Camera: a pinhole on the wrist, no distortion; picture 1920 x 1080 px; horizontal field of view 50.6 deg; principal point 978.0 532.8 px. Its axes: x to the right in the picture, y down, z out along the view. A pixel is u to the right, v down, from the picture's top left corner.
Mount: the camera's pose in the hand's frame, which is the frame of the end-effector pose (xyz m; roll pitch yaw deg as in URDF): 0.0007 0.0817 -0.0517 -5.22 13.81 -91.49
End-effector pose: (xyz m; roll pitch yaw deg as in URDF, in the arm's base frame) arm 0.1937 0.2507 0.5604 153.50 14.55 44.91
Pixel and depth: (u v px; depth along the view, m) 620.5 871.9 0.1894
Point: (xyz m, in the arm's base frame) 0.2973 0.1814 0.4593
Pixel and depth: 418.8 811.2 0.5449
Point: 0.4265 0.0433 0.1336
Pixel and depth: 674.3 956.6 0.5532
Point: 0.4038 0.1133 0.1045
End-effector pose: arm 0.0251 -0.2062 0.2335 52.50 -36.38 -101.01
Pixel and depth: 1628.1 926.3 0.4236
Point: -0.3230 -0.1885 0.3606
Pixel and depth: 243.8 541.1 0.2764
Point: -0.0718 -0.0682 0.4391
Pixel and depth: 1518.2 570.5 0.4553
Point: -0.3363 -0.1101 0.3432
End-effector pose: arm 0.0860 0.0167 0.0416 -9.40 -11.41 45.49
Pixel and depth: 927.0 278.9 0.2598
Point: 0.0103 0.0235 0.2328
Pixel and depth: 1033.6 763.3 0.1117
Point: 0.0525 0.0683 0.0905
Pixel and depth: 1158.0 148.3 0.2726
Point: 0.0180 -0.0132 0.2409
